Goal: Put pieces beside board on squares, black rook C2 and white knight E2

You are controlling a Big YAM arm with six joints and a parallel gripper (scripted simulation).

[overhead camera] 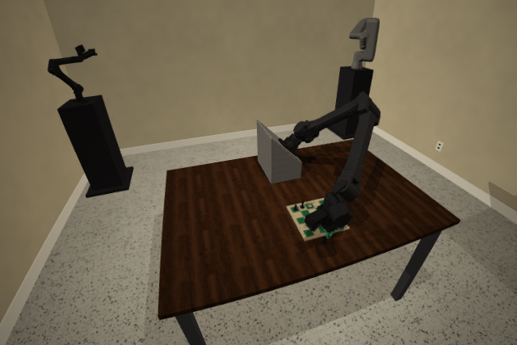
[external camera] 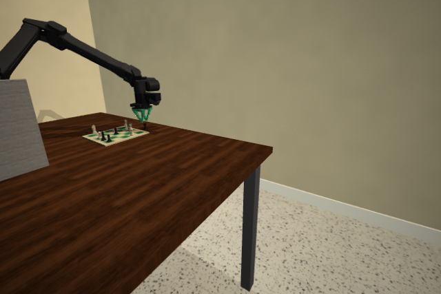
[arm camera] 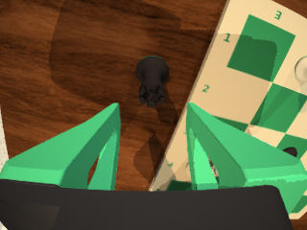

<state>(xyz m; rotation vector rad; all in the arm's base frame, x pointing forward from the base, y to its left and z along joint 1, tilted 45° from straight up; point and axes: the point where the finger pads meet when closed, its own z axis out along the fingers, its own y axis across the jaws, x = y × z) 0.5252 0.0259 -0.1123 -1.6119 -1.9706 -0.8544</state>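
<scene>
Now: the black rook 4 cm below my hand. From my hand the other things lie so: green-and-cream chessboard: 14 cm behind, 5 cm below, 4 cm to the left; white knight: 18 cm to the left, 17 cm behind, 4 cm below.
</scene>
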